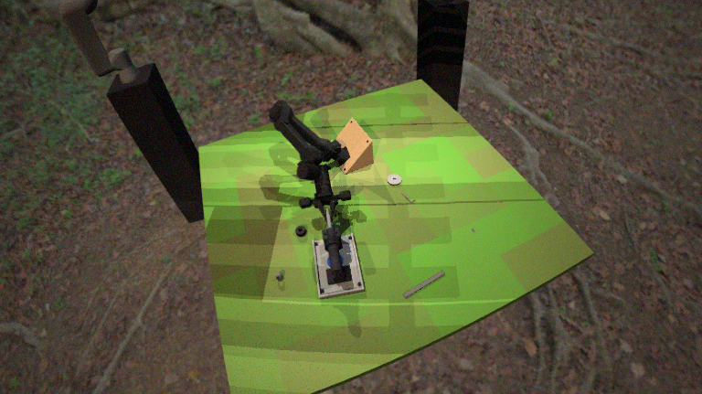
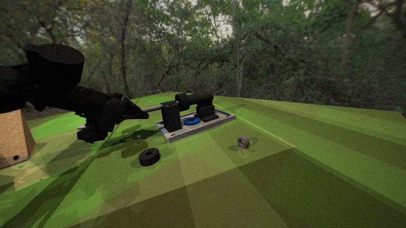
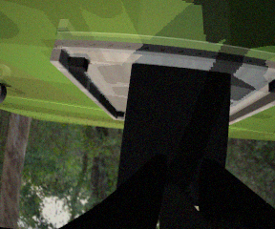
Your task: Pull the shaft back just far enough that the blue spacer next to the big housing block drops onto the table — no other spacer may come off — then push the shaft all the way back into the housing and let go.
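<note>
Right now my gripper tip is 5 cm short of the grey shaft, 2 cm below it and 1 cm to the left of it. The rest, counted from my gripper tip: black ring: 11 cm to the right, 5 cm below, 4 cm behind; blue spacer: 13 cm ahead, 5 cm below, 2 cm to the right.
</note>
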